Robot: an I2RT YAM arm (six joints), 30 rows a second.
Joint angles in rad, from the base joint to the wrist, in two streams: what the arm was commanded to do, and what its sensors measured. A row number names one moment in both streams.
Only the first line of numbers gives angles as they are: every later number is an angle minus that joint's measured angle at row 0.
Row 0, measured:
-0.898, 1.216, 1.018, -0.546, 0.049, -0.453
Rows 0 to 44, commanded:
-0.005, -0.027, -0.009, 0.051, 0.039, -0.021
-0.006, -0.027, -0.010, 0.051, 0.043, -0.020
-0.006, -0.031, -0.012, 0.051, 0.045, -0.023
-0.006, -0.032, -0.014, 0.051, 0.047, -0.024
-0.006, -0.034, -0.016, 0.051, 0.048, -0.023
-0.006, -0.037, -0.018, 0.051, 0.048, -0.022
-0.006, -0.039, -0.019, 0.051, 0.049, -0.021
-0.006, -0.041, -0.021, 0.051, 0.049, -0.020
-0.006, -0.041, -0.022, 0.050, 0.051, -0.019
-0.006, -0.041, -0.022, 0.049, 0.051, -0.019
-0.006, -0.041, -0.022, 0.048, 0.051, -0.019
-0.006, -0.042, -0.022, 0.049, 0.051, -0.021
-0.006, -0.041, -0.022, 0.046, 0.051, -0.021
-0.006, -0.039, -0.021, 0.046, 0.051, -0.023
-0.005, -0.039, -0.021, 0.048, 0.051, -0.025
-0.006, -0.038, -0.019, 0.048, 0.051, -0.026
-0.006, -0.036, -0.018, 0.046, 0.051, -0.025
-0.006, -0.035, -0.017, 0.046, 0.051, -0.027
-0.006, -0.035, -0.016, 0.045, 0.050, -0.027
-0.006, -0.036, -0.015, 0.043, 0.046, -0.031
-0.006, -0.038, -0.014, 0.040, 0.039, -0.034
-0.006, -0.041, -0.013, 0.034, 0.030, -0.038
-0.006, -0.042, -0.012, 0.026, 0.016, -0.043
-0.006, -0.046, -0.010, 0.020, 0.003, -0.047
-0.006, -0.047, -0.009, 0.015, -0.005, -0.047
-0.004, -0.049, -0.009, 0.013, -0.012, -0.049
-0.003, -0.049, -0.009, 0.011, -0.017, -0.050
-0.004, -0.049, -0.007, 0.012, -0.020, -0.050
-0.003, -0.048, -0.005, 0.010, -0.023, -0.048
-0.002, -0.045, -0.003, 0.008, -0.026, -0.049
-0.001, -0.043, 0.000, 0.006, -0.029, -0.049
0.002, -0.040, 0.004, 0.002, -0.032, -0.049
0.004, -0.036, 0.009, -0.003, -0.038, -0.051
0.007, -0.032, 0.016, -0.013, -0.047, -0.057
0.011, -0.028, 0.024, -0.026, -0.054, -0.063
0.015, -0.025, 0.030, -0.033, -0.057, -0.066
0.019, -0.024, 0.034, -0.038, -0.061, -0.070
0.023, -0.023, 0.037, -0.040, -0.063, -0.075
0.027, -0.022, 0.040, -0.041, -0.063, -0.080
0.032, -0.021, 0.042, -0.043, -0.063, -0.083
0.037, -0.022, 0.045, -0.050, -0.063, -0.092
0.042, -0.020, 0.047, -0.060, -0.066, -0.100
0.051, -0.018, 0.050, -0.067, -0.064, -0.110
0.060, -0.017, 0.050, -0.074, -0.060, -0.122
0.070, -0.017, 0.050, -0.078, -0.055, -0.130
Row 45, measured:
0.042, -0.011, 0.013, -0.073, -0.062, -0.087
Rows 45 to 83, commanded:
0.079, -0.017, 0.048, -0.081, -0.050, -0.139
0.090, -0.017, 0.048, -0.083, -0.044, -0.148
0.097, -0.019, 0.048, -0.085, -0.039, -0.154
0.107, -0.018, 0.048, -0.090, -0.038, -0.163
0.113, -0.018, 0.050, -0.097, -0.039, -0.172
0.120, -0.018, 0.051, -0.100, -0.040, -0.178
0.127, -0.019, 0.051, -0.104, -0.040, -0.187
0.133, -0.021, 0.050, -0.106, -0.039, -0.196
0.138, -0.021, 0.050, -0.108, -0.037, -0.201
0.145, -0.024, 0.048, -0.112, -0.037, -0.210
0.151, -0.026, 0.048, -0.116, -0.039, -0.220
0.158, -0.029, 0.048, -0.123, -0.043, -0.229
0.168, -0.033, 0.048, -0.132, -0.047, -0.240
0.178, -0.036, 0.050, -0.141, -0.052, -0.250
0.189, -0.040, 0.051, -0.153, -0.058, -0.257
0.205, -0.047, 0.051, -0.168, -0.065, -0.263
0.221, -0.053, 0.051, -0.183, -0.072, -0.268
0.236, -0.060, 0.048, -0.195, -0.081, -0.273
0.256, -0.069, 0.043, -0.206, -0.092, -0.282
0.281, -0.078, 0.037, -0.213, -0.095, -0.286
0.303, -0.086, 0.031, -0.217, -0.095, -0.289
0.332, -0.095, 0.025, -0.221, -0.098, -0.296
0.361, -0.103, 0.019, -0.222, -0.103, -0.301
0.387, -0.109, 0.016, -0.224, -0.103, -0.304
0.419, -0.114, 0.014, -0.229, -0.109, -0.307
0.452, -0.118, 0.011, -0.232, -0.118, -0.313
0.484, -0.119, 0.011, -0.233, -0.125, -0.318
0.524, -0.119, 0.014, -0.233, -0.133, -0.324
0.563, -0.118, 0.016, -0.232, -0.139, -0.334
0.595, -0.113, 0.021, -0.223, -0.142, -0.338
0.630, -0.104, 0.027, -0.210, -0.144, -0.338
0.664, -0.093, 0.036, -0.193, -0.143, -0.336
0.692, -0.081, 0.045, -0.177, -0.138, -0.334
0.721, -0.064, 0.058, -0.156, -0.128, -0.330
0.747, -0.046, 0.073, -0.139, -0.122, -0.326
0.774, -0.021, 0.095, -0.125, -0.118, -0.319
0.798, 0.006, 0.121, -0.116, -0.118, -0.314
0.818, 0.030, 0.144, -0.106, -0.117, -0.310
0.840, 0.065, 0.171, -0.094, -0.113, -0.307
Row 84, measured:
0.797, 0.019, 0.104, -0.184, -0.124, -0.314
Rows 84 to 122, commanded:
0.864, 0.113, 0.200, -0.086, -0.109, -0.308
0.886, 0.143, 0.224, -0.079, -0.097, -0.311
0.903, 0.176, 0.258, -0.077, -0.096, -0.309
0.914, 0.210, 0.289, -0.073, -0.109, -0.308
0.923, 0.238, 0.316, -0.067, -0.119, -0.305
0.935, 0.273, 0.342, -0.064, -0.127, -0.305
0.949, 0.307, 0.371, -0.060, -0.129, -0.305
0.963, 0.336, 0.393, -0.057, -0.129, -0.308
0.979, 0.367, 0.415, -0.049, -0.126, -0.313
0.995, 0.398, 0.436, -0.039, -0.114, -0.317
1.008, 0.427, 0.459, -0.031, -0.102, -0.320
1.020, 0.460, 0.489, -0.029, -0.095, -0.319
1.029, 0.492, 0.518, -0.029, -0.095, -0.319
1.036, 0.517, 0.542, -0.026, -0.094, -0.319
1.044, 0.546, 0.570, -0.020, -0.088, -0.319
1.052, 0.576, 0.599, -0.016, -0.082, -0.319
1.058, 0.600, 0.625, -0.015, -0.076, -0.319
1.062, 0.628, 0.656, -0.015, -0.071, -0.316
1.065, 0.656, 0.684, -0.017, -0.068, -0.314
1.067, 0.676, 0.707, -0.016, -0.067, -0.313
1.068, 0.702, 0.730, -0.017, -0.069, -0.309
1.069, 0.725, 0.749, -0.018, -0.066, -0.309
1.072, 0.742, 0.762, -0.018, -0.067, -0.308
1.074, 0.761, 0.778, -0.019, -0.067, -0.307
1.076, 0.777, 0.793, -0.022, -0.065, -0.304
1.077, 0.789, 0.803, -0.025, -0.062, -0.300
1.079, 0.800, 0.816, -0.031, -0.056, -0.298
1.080, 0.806, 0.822, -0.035, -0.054, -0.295
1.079, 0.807, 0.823, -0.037, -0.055, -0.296
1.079, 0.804, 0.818, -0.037, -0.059, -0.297
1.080, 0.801, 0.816, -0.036, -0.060, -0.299
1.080, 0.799, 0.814, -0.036, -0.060, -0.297
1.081, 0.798, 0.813, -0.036, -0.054, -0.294
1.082, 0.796, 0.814, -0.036, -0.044, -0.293
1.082, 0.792, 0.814, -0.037, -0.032, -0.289
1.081, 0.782, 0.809, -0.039, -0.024, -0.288
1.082, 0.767, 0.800, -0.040, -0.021, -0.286
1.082, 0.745, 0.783, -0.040, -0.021, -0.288
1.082, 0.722, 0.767, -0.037, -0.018, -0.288
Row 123, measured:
1.076, 0.797, 0.794, -0.037, -0.040, -0.301
